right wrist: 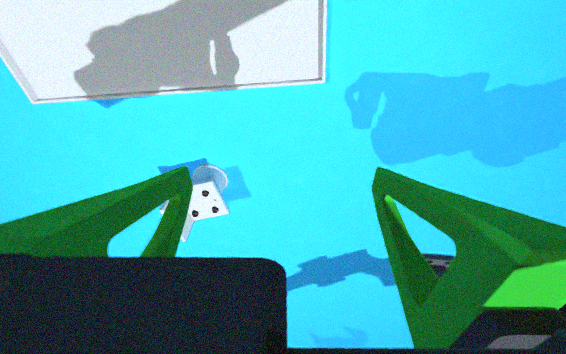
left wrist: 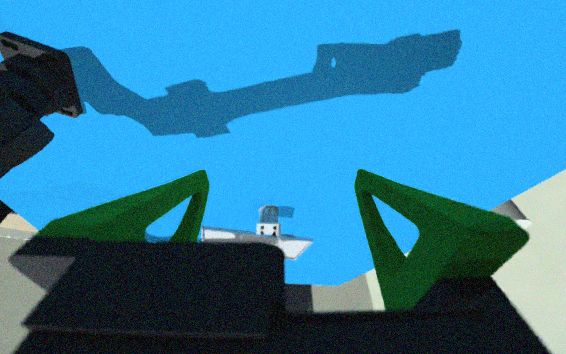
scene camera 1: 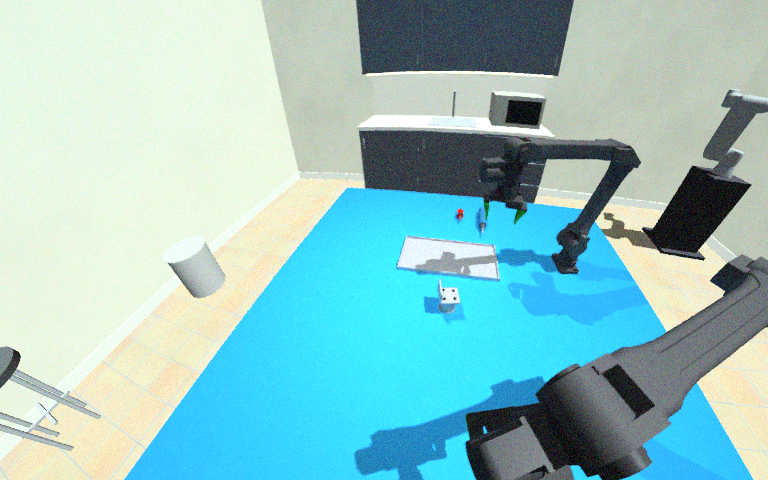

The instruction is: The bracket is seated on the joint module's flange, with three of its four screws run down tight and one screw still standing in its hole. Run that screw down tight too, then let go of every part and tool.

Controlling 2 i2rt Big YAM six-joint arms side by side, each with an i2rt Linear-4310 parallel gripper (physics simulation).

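Frame: origin at the left arm's base, x left, y back, z up, level; centimetres.
Where they show: left gripper, between the fingertips: (left wrist: pixel 281 177); right gripper, between the fingertips: (right wrist: pixel 282 177) (scene camera 1: pixel 500 221); left arm's base, origin of its link: (left wrist: pixel 47 77); right arm's base, origin of its link: (scene camera 1: pixel 563 264).
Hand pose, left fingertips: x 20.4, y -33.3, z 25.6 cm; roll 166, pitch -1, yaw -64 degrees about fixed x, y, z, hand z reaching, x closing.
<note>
Things, the pixels of their top centre, and the offset from my left fingertips.
- round joint module, centre of its top: (right wrist: pixel 201 201) (left wrist: pixel 268 228) (scene camera 1: pixel 448 295) dx -42.9, dy -16.8, dz -19.2 cm
- blue screwdriver, centre of its top: (scene camera 1: pixel 483 217) dx -101.2, dy -10.9, dz -21.5 cm
- small red object, centre of its top: (scene camera 1: pixel 460 213) dx -102.7, dy -23.0, dz -22.2 cm
The white bracket (scene camera 1: pixel 450 295) (left wrist: pixel 268 228) (right wrist: pixel 204 202) sits on the round joint module (scene camera 1: pixel 446 308) (left wrist: pixel 268 214) (right wrist: pixel 210 175), which stands on the blue mat. Black screw heads show on its plate; which one stands higher cannot be told. A finger hides part of the bracket in the right wrist view. A blue screwdriver (scene camera 1: pixel 481 219) lies beyond the tray. My right gripper (scene camera 1: pixel 501 218) (right wrist: pixel 282 177) is open and empty, in the air, beside the screwdriver in the scene picture. My left gripper (left wrist: pixel 281 177) is open and empty; its fingers are outside the scene view.
A white shallow tray (scene camera 1: pixel 416 251) (left wrist: pixel 295 248) (right wrist: pixel 324 45) lies between bracket and screwdriver. A small red object (scene camera 1: pixel 459 213) lies left of the screwdriver. The left arm (scene camera 1: pixel 589 407) spans the lower right of the scene view. The right arm's base (scene camera 1: pixel 566 263) stands right of the tray.
</note>
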